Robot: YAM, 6 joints.
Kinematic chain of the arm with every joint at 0, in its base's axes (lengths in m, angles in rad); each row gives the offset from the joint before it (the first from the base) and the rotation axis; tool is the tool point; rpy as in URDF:
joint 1: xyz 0 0 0.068 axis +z
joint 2: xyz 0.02 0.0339 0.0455 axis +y
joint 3: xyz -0.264 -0.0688 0 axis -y
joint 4: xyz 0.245 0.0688 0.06 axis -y
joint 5: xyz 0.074 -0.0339 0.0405 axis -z
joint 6: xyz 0.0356 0 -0.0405 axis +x
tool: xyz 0 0 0 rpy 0 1.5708 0
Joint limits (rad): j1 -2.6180..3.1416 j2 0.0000..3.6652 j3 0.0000..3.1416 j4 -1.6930..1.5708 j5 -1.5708..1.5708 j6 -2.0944..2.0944
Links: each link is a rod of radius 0.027 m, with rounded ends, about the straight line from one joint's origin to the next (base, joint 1, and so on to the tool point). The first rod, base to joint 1, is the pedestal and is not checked.
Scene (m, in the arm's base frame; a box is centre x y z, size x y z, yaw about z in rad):
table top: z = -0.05
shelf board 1: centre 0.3 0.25 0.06 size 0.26 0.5 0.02 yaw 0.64
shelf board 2: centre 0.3 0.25 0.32 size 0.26 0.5 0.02 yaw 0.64
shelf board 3: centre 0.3 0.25 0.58 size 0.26 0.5 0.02 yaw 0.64
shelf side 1: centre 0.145 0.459 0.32 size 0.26 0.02 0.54 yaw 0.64
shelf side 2: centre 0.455 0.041 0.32 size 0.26 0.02 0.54 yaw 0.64
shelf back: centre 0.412 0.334 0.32 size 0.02 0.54 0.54 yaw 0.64
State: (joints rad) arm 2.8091 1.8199 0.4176 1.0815 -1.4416 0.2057
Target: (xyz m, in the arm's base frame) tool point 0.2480 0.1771 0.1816
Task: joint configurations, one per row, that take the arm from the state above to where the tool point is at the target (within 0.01 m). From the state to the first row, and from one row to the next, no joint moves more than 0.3 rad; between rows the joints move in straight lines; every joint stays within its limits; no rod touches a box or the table.
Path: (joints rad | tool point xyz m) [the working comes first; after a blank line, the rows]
Joints at the target: 0.5053 1.7217 0.6086 1.1177 -1.3741 0.2057
Straight joint move there: clear.

1: 2.5211 1.8076 0.4415 1.0860 -1.4332 0.2057 | -0.2372 0.1261 0.1206
2: 2.2332 1.7954 0.4654 1.0906 -1.4247 0.2057 | -0.1953 0.1931 0.1285
3: 1.9452 1.7831 0.4892 1.0951 -1.4163 0.2057 | -0.1345 0.2461 0.1366
4: 1.6572 1.7708 0.5131 1.0996 -1.4079 0.2057 | -0.0595 0.2797 0.1451
5: 1.3692 1.7585 0.5370 1.1041 -1.3994 0.2057 | 0.0235 0.2902 0.1538
6: 1.0813 1.7463 0.5609 1.1087 -1.3910 0.2057 | 0.1073 0.2759 0.1628
7: 0.7933 1.7340 0.5847 1.1132 -1.3826 0.2057 | 0.1845 0.2373 0.1721
8: 0.5053 1.7217 0.6086 1.1177 -1.3741 0.2057 | 0.2480 0.1771 0.1816

